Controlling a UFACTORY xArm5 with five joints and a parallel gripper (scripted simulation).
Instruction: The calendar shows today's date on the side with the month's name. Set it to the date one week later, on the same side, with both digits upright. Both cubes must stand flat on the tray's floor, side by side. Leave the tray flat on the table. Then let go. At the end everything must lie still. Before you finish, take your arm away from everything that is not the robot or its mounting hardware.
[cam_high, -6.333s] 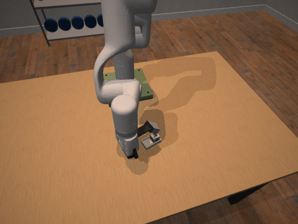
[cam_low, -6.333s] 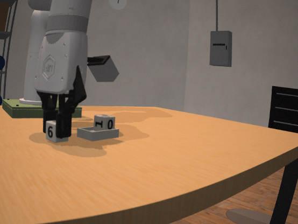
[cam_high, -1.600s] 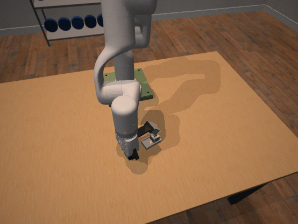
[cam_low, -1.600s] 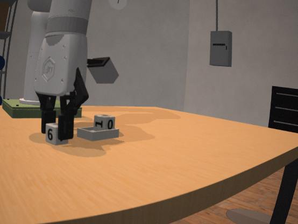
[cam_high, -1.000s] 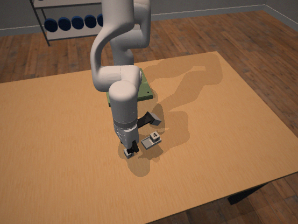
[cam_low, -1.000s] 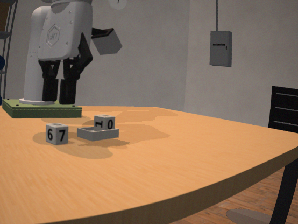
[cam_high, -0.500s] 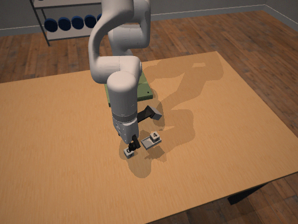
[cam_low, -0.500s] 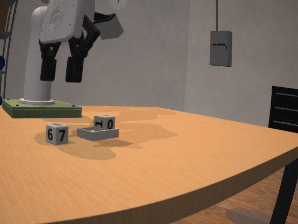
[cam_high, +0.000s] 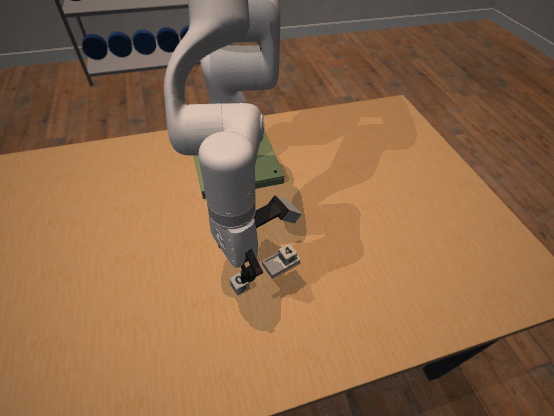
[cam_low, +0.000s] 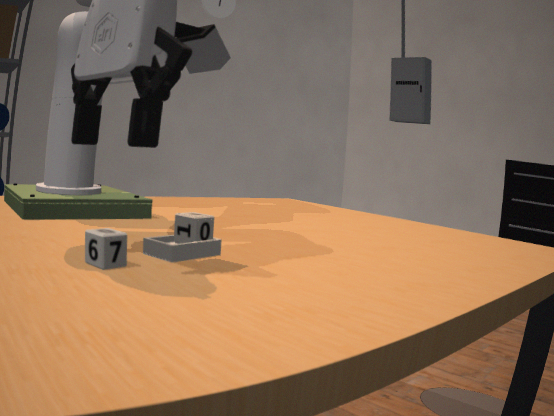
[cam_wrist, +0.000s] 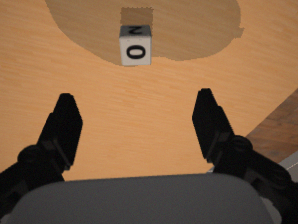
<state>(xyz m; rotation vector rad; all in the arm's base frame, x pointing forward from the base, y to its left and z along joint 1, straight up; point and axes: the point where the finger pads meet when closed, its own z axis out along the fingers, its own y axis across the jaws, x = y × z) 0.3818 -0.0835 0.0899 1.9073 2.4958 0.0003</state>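
Right now my hand is 100 mm above the digit cube. From my hand the other things lie so: tray (30 mm behind, 110 mm to the left, 110 mm below).
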